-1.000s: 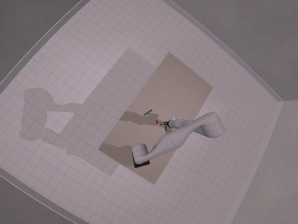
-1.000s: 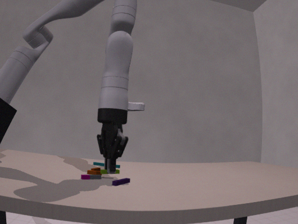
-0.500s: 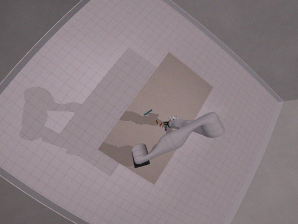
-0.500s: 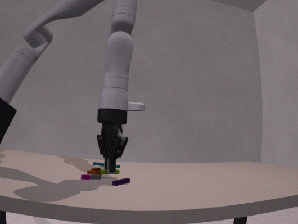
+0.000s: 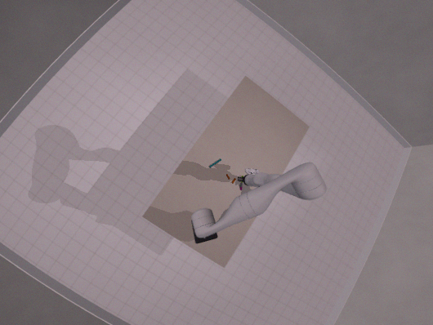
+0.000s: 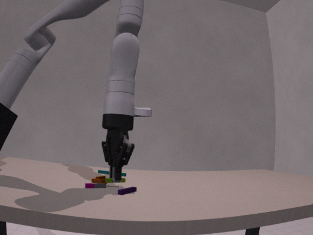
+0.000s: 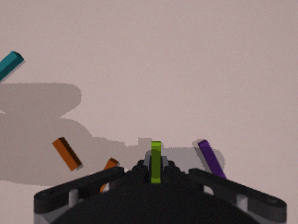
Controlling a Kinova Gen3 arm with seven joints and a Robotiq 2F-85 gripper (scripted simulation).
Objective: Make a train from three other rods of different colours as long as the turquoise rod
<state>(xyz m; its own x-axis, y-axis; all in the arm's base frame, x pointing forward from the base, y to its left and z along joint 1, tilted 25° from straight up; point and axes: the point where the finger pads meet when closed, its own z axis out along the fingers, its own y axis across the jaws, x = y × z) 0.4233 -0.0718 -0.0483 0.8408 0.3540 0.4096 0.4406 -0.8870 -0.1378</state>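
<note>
The lime rod lies 20 mm below my hand. Round my hand: grey rod: 40 mm behind, 20 mm to the right, 30 mm below; then purple rod: 30 mm ahead, 60 mm to the right, 30 mm below; then magenta rod: 60 mm behind, 30 mm to the right, 30 mm below.
</note>
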